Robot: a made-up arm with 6 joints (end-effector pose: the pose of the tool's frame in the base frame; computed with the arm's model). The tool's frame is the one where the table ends. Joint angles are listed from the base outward.
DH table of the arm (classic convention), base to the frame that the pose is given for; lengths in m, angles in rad. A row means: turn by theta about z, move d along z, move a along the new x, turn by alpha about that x. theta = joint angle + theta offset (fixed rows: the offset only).
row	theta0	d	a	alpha
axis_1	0	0.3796	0.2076	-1.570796
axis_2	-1.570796	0	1.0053	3.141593
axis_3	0	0	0.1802	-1.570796
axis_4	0	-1.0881	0	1.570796
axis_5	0	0	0	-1.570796
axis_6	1.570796	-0.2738	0	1.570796
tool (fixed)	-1.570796	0	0	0
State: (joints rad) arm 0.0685 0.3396 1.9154 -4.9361 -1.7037 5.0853
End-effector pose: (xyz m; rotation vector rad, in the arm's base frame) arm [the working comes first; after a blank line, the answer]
Working (the frame after each row of the table, in the pose's form):
after axis_1: 0.2071 0.0142 0.3796 -1.5701 -0.0538 0.0538
after axis_2: 0.5412 0.0371 1.3275 1.3912 -0.9141 1.0072
after axis_3: 0.3614 0.0248 1.3266 -0.1074 3.1348 0.0003
after axis_4: 0.3560 0.0244 2.4147 -1.0605 -1.4249 1.4191
after axis_5: 0.3560 0.0244 2.4147 -0.9071 -1.2272 -1.0422
after axis_6: 0.4344 -0.2354 2.3787 0.2898 -1.1727 0.1772

0.4344 -0.2354 2.3787 1.1083 -0.6690 -1.1882
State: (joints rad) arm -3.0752 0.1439 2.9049 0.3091 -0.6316 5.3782
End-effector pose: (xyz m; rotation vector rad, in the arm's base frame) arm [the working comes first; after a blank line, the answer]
Working (the frame after each row of the table, in the pose's form):
after axis_1: -0.2071 -0.0138 0.3796 -0.0726 2.1876 -2.1876
after axis_2: -0.3510 -0.0233 1.3745 -1.0850 -1.3410 -1.2661
after axis_3: -0.2842 -0.0189 1.2072 2.5697 0.0853 -1.7396
after axis_4: 0.7238 0.0481 1.6114 -1.5796 1.1097 0.7680
after axis_5: 0.7238 0.0481 1.6114 2.7663 -0.1824 -0.7790
after axis_6: 0.8682 0.1070 1.8365 -1.8876 1.0062 -0.2765

0.8682 0.1070 1.8365 -2.2711 -0.6917 -1.1250
